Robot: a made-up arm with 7 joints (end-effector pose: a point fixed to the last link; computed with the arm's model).
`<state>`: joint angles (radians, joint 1 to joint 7).
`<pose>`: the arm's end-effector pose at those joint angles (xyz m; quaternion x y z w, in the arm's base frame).
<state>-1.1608 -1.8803 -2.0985 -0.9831 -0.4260 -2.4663 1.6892</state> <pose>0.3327 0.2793 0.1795 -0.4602 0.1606 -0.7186 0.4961</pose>
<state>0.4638 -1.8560 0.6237 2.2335 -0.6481 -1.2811 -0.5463</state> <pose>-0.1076 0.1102 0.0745 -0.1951 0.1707 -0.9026 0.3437</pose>
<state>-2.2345 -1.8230 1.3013 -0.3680 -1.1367 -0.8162 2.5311</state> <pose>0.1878 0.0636 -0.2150 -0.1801 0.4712 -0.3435 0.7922</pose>
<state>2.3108 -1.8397 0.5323 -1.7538 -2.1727 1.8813 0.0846</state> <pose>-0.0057 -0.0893 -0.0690 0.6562 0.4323 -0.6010 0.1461</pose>
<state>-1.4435 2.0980 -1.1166 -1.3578 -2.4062 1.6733 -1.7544</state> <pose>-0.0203 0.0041 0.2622 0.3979 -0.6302 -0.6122 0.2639</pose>
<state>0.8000 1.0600 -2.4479 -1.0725 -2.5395 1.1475 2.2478</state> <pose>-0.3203 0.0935 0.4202 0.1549 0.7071 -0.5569 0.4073</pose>
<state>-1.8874 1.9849 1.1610 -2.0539 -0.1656 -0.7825 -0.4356</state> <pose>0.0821 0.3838 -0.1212 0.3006 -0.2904 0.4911 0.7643</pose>
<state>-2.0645 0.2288 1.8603 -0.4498 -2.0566 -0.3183 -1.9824</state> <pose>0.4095 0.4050 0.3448 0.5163 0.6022 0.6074 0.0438</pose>
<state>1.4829 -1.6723 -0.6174 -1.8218 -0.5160 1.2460 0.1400</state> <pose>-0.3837 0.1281 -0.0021 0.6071 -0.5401 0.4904 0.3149</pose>
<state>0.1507 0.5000 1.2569 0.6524 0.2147 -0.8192 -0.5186</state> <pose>-0.0461 0.4497 0.2693 0.0749 0.4233 0.5218 0.7368</pose>
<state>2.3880 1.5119 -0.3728 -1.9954 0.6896 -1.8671 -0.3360</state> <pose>-0.2597 0.3347 0.1689 0.7677 -0.1319 0.1248 0.6146</pose>
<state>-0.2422 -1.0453 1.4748 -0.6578 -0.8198 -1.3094 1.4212</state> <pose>0.0740 0.2010 0.3431 -0.5606 -0.5590 0.0474 0.6091</pose>
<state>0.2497 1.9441 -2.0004 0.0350 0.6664 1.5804 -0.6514</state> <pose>-0.0353 0.6434 0.5961 -0.2686 -0.7269 -0.0207 0.6318</pose>
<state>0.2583 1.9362 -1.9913 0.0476 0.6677 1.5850 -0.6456</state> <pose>-0.0428 0.6419 0.6014 -0.2591 -0.7297 -0.0238 0.6323</pose>
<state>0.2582 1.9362 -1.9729 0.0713 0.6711 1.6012 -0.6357</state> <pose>-0.0452 0.6384 0.6136 -0.2430 -0.7296 -0.0309 0.6385</pose>
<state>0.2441 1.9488 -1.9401 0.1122 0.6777 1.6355 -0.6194</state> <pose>-0.0389 0.6307 0.6364 -0.2166 -0.7244 -0.0449 0.6529</pose>
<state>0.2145 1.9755 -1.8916 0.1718 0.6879 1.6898 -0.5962</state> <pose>-0.0218 0.6164 0.6701 -0.1787 -0.7135 -0.0680 0.6741</pose>
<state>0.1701 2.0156 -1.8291 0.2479 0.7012 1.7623 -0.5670</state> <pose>0.0073 0.5926 0.7113 -0.1309 -0.6968 -0.1011 0.6979</pose>
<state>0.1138 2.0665 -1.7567 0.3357 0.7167 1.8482 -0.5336</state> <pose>0.0472 0.5579 0.7542 -0.0770 -0.6756 -0.1441 0.7189</pose>
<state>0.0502 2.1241 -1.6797 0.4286 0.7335 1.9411 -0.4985</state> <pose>0.0938 0.5133 0.7918 -0.0224 -0.6523 -0.1945 0.7322</pose>
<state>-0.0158 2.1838 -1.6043 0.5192 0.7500 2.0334 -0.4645</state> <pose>0.1414 0.4631 0.8192 0.0271 -0.6296 -0.2476 0.7359</pose>
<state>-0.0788 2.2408 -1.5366 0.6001 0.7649 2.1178 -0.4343</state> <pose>0.1844 0.4137 0.8348 0.0670 -0.6102 -0.2975 0.7312</pose>
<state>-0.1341 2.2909 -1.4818 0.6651 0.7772 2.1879 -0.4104</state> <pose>0.2193 0.3719 0.8406 0.0948 -0.5956 -0.3392 0.7220</pose>
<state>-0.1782 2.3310 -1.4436 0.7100 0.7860 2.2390 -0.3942</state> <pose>0.2454 0.3422 0.8402 0.1101 -0.5859 -0.3694 0.7129</pose>
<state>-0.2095 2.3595 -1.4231 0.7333 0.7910 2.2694 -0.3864</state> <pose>0.2636 0.3263 0.8370 0.1140 -0.5805 -0.3867 0.7075</pose>
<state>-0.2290 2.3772 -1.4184 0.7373 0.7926 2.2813 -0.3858</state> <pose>0.2760 0.3228 0.8328 0.1091 -0.5783 -0.3926 0.7068</pose>
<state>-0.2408 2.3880 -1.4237 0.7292 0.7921 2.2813 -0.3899</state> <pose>0.2849 0.3270 0.8284 0.0990 -0.5777 -0.3914 0.7094</pose>
